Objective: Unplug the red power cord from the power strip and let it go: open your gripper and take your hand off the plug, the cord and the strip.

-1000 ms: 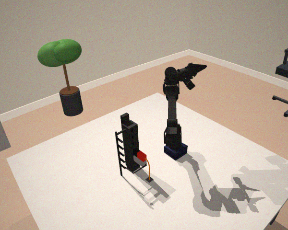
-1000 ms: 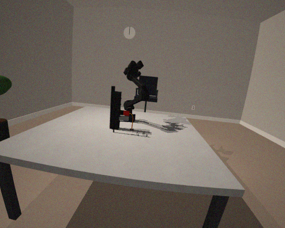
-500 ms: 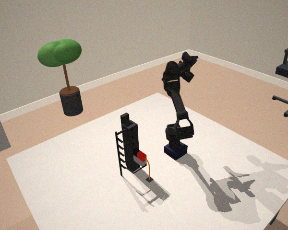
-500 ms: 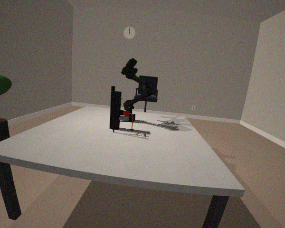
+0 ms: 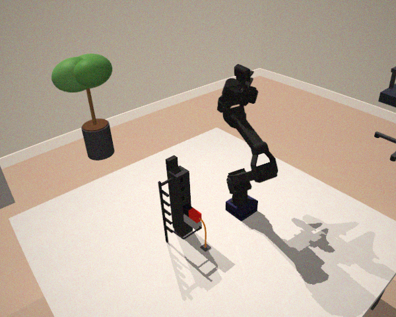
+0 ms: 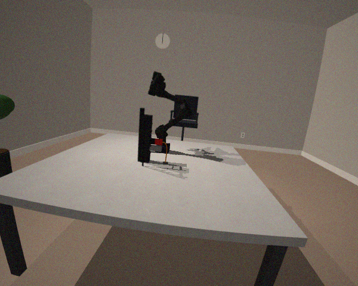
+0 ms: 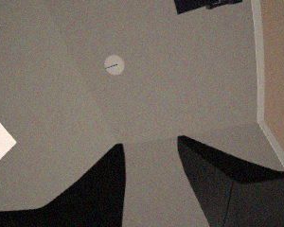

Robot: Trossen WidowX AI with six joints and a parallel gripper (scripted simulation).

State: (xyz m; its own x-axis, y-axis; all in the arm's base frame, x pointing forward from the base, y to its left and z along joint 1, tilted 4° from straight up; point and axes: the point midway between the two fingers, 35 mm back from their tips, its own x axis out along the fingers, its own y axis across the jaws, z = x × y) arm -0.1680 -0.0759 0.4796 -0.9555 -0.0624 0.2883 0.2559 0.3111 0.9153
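Now: gripper tip 450 mm short of the red plug, 90 mm to the right of it and 390 mm above it.
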